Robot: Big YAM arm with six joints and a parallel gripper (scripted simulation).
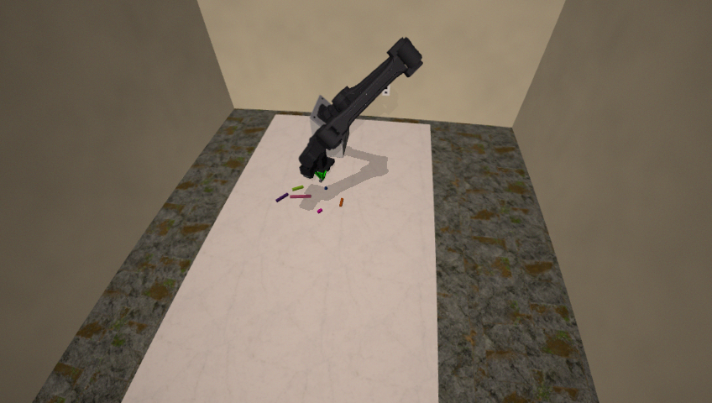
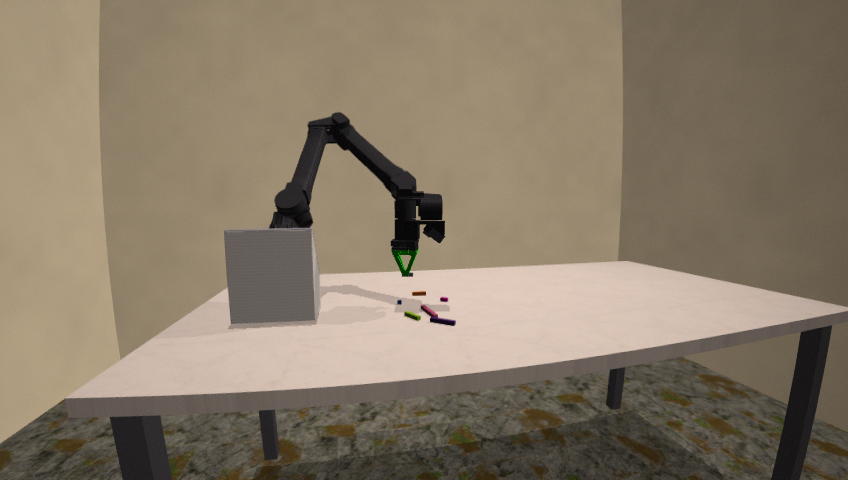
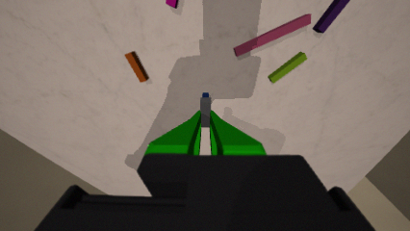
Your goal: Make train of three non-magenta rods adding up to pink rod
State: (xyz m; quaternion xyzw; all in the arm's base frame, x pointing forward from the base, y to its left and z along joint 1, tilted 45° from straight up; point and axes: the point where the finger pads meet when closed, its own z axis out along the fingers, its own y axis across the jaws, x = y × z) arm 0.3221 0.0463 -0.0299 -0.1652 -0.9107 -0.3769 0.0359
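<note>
Now: the blue rod 20 mm behind my hand, 10 mm to the left of it and 80 mm below it. From my hand the other things lie so: orange rod 60 mm ahead, 80 mm to the left, 80 mm below; pink rod 40 mm ahead, 100 mm to the right, 80 mm below; grey rod 10 mm ahead.
</note>
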